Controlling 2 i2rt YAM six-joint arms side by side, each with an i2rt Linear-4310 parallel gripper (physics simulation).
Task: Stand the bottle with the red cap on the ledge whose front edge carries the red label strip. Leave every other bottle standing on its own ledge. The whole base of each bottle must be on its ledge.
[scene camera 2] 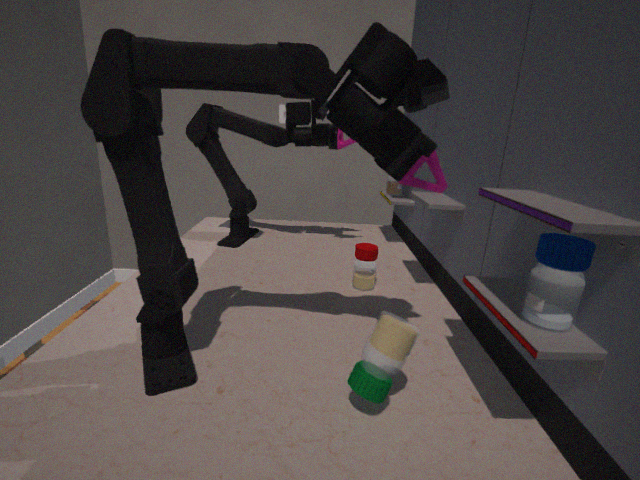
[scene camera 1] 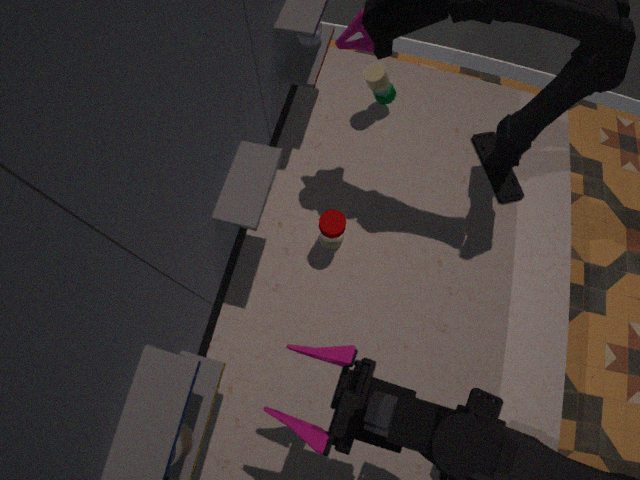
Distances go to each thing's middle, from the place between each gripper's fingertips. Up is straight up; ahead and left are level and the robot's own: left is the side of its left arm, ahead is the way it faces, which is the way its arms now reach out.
I see the blue-capped bottle (scene camera 2: pixel 556 284) 90 mm ahead of my right hand, 150 mm to the right of it and 80 mm below it. The rest, counted from my right hand: plain ledge (scene camera 1: pixel 244 194): 90 mm ahead, 290 mm to the left, 70 mm below; then red-strip ledge (scene camera 2: pixel 506 294): 90 mm ahead, 110 mm to the right, 140 mm below; then red-capped bottle (scene camera 2: pixel 364 272): 60 mm behind, 280 mm to the left, 240 mm below.
I see the plain ledge 29 cm to the right of my left hand, 14 cm ahead of it and 13 cm below it. The rest, counted from my left hand: blue-capped bottle (73 cm to the right, 14 cm below, 14 cm ahead); red-strip ledge (69 cm to the right, 20 cm below, 13 cm ahead); red-capped bottle (30 cm to the right, 30 cm below, 1 cm behind).
